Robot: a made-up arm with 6 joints. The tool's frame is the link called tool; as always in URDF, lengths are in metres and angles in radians.
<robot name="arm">
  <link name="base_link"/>
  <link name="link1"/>
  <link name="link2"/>
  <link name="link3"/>
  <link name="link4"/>
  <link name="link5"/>
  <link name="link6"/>
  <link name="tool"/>
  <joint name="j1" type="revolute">
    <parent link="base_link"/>
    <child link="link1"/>
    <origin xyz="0 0 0.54"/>
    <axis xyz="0 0 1"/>
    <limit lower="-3.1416" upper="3.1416" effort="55" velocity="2"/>
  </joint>
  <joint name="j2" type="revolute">
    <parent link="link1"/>
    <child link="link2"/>
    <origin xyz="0.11 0 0" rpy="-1.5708 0 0"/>
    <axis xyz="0 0 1"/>
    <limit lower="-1.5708" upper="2.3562" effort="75" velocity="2.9"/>
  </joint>
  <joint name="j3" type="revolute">
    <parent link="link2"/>
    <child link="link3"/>
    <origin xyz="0 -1.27 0" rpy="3.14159 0 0"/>
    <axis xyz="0 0 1"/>
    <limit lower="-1.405" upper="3.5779" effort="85" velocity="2.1"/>
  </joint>
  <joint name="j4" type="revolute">
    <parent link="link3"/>
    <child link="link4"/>
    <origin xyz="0 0.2 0" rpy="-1.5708 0 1.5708"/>
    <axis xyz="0 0 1"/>
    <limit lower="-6.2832" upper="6.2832" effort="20" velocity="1.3"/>
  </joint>
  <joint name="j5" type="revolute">
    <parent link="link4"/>
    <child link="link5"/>
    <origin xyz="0 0 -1.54" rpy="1.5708 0 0"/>
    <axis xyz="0 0 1"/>
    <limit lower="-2.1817" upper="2.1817" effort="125" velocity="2.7"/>
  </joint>
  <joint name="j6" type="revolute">
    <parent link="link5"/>
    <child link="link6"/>
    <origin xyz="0 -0.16 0" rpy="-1.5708 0 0"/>
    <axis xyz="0 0 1"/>
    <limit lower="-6.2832" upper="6.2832" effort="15" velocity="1.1"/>
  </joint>
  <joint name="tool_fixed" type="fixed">
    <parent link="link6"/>
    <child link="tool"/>
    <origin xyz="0 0 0" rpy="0 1.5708 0"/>
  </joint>
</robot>
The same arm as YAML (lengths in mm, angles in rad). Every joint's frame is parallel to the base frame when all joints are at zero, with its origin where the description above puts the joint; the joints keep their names.
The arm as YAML. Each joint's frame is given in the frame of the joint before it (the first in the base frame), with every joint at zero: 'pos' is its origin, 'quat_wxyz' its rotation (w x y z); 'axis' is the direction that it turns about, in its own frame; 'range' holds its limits. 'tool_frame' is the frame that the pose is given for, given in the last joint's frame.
length_unit: mm
angle_unit: rad
joints:
  - joint: j1
    pos: [0.0, 0.0, 540.0]
    quat_wxyz: [1.0, 0.0, 0.0, 0.0]
    axis: [0.0, 0.0, 1.0]
    range: [-3.1416, 3.1416]
  - joint: j2
    pos: [110.0, 0.0, 0.0]
    quat_wxyz: [1.0, 0.0, 0.0, 0.0]
    axis: [0.0, 1.0, 0.0]
    range: [-1.5708, 2.3562]
  - joint: j3
    pos: [0.0, 0.0, 1270.0]
    quat_wxyz: [1.0, 0.0, 0.0, 0.0]
    axis: [0.0, -1.0, 0.0]
    range: [-1.405, 3.5779]
  - joint: j4
    pos: [0.0, 0.0, 200.0]
    quat_wxyz: [1.0, 0.0, 0.0, 0.0]
    axis: [-1.0, 0.0, 0.0]
    range: [-6.2832, 6.2832]
  - joint: j5
    pos: [1540.0, 0.0, 0.0]
    quat_wxyz: [1.0, 0.0, 0.0, 0.0]
    axis: [0.0, -1.0, 0.0]
    range: [-2.1817, 2.1817]
  - joint: j6
    pos: [160.0, 0.0, 0.0]
    quat_wxyz: [1.0, 0.0, 0.0, 0.0]
    axis: [-1.0, 0.0, 0.0]
    range: [-6.2832, 6.2832]
tool_frame:
  pos: [0.0, 0.0, 0.0]
  quat_wxyz: [1.0, -0.000003, 0.0, -0.000002]

